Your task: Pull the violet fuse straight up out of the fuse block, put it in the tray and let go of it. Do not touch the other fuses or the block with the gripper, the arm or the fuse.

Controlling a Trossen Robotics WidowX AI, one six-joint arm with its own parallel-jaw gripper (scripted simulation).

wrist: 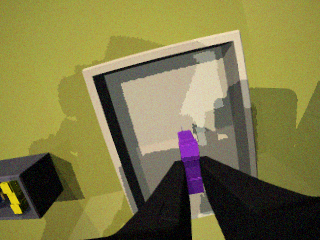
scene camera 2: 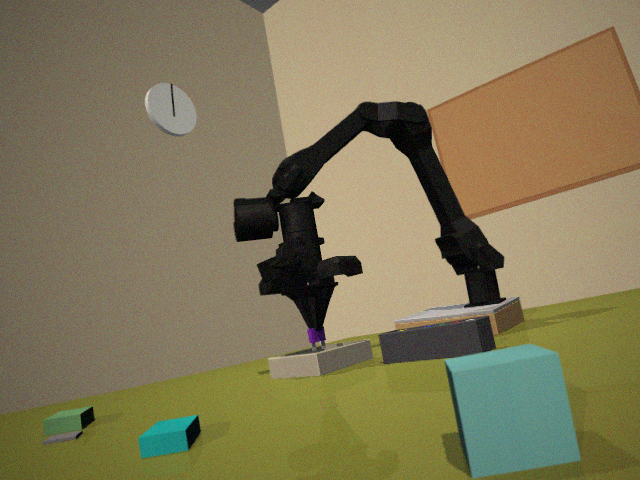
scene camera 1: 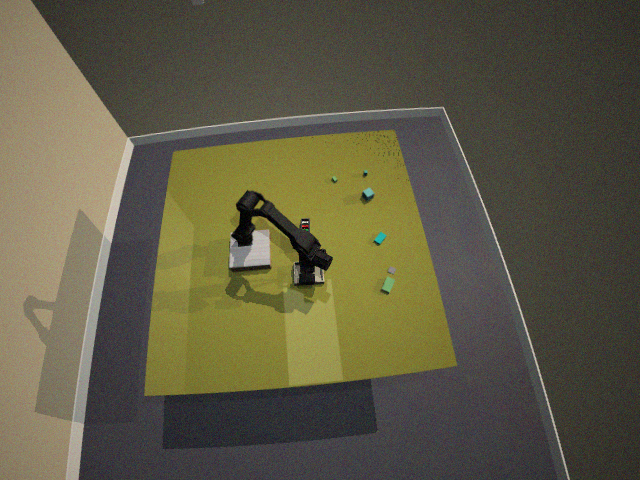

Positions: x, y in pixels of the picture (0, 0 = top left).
Scene:
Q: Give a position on a violet fuse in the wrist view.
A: At 189, 148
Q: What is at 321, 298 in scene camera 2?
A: My gripper.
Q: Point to a grey tray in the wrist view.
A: At 141, 101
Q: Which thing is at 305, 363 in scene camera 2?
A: A grey tray.

